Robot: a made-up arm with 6 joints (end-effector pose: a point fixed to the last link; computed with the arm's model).
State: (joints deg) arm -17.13 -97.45 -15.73 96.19 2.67 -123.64
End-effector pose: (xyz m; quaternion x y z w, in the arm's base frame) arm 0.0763 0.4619 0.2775 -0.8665 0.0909 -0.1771 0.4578
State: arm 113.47 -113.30 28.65 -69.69 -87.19 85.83
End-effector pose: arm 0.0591 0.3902 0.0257 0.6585 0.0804 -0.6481 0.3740
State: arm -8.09 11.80 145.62 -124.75 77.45 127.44
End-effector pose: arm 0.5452 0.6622 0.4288 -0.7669 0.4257 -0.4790 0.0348
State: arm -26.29 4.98 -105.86 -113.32 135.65 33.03
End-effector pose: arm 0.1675 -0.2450 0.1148 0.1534 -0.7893 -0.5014 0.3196
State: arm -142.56 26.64 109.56 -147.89 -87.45 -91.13
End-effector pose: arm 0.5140 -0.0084 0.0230 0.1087 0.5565 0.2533 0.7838
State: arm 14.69 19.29 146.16 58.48 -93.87 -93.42
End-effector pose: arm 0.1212 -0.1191 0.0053 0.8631 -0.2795 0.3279 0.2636
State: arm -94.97 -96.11 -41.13 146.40 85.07 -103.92
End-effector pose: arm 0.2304 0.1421 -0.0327 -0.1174 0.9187 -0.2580 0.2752
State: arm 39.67 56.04 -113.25 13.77 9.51 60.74
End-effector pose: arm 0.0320 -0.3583 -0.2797 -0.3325 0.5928 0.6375 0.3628
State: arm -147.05 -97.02 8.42 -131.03 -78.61 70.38
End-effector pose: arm -0.3156 -0.1590 0.1838 0.0609 0.3838 -0.4362 0.8116
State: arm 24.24 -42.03 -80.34 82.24 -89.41 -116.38
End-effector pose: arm -0.6503 0.4018 0.1062 0.0946 -0.8172 -0.5339 0.1954
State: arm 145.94 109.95 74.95 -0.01 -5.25 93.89
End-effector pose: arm 0.0575 0.5686 0.0411 0.5209 -0.3042 0.7941 0.0747
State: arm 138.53 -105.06 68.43 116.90 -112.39 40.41
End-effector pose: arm -0.4670 0.0060 0.2814 -0.4335 -0.2862 -0.8545 0.0046
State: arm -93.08 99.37 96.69 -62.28 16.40 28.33
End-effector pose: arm -0.0949 -0.4122 -0.1617 -0.4824 -0.4461 -0.5381 0.5280
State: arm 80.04 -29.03 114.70 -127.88 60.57 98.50
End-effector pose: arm -0.3880 0.3820 0.8411 -0.9169 -0.1415 -0.0033 0.3731
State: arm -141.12 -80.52 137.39 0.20 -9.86 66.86
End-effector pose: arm 0.3376 -0.4114 -0.0056 -0.1845 0.2794 0.4768 0.8127
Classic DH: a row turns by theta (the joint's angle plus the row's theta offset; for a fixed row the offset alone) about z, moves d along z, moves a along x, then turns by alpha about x. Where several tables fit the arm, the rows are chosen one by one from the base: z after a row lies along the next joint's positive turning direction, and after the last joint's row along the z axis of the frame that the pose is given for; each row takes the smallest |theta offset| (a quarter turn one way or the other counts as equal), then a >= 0, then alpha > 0; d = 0 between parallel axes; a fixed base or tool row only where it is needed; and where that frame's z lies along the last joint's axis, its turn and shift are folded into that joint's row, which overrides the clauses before.
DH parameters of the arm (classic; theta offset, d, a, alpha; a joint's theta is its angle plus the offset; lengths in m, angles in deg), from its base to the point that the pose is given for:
joint 1: 90 0.1139 0.0748 -90
joint 2: 0 0.1083 0.2408 -90
joint 3: 0 -0.008 0.0973 90
joint 4: -90 0.1137 0.0603 -90
joint 5: 0 0.2954 -0.3942 -90
joint 6: 90 0.1336 0.2056 90
tool (fixed): 90 0.0342 0 0

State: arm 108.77 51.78 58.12 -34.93 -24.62 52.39
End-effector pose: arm -0.1904 0.3329 -0.2312 0.5803 -0.2168 0.6014 0.5045
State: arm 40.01 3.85 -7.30 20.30 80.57 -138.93
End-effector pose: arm -0.8935 0.2220 -0.1987 0.8289 -0.0178 -0.5465 0.1182
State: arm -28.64 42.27 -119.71 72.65 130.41 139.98
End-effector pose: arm -0.4900 -0.3563 0.2623 -0.0149 0.0235 -0.3925 0.9193
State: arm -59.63 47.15 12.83 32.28 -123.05 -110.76
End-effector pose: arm 0.5767 0.3197 -0.4593 0.8469 0.4385 0.1712 0.2473
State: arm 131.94 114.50 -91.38 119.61 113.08 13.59
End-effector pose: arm 0.0857 -0.2380 0.4397 -0.1172 -0.9883 -0.0701 0.0679
